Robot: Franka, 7 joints.
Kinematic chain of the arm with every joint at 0, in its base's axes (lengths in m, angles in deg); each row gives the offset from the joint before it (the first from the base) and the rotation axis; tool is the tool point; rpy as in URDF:
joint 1: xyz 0 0 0.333 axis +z
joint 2: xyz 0 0 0 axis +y
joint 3: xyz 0 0 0.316 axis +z
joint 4: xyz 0.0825 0 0 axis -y
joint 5: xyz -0.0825 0 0.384 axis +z
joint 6: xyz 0 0 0 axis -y
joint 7: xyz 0.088 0 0 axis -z
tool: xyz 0 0 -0.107 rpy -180 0 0
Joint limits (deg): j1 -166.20..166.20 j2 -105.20..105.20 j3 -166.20..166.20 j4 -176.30..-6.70 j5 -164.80..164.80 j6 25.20..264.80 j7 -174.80..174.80
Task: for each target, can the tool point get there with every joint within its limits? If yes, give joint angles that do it. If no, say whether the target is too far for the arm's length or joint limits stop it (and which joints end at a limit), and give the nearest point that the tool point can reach.
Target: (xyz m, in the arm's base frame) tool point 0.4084 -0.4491 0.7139
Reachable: yes | joints 48.49 -18.94 -85.20 -91.54 75.33 135.93 -123.66
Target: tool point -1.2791 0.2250 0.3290
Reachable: no: too far | nearest point -0.8449 0.1486 0.3304 | short by 0.441 m
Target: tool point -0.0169 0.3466 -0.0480
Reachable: yes | joints 97.78 51.27 -10.86 -136.99 -61.84 173.88 -128.36
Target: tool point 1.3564 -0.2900 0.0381
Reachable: no: too far | nearest point 0.8206 -0.1754 0.1546 | short by 0.560 m
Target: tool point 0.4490 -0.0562 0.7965
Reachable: yes | joints 79.96 -50.03 -41.53 -106.03 -101.86 97.24 -12.01
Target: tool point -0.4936 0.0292 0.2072
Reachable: yes | joints 119.48 26.21 57.95 -137.30 56.05 156.07 -60.30
